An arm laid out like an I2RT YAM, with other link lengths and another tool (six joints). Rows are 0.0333 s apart.
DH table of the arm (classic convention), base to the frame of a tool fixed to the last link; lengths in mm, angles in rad. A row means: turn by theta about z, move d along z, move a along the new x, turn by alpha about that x. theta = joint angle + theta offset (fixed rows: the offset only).
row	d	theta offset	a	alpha
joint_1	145.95	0	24.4	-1.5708
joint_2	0	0	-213.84	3.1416
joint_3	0	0.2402	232.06	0
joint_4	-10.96	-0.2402	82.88	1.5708
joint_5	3.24	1.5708	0	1.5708
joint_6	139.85	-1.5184	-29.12	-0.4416
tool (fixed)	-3.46	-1.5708	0	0
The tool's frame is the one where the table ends.
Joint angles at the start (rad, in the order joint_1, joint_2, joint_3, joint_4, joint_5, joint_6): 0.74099 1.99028 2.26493 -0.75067 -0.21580 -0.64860
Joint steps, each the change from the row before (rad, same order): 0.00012 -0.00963 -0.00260 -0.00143 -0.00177 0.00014; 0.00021 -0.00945 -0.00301 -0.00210 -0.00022 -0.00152; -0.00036 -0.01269 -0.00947 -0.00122 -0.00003 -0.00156; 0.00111 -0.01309 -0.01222 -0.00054 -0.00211 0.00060; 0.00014 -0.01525 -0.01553 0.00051 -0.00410 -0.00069
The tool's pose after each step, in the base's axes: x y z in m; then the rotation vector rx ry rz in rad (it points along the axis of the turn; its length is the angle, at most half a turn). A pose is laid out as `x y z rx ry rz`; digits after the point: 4 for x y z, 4 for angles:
0.3469 0.3523 0.3331 0.3481 1.9009 1.0721
0.3453 0.3510 0.3360 0.3458 1.8965 1.0749
0.3436 0.3491 0.3381 0.3443 1.8940 1.0757
0.3410 0.3479 0.3394 0.3430 1.8951 1.0787
0.3383 0.3463 0.3406 0.3402 1.8965 1.0826

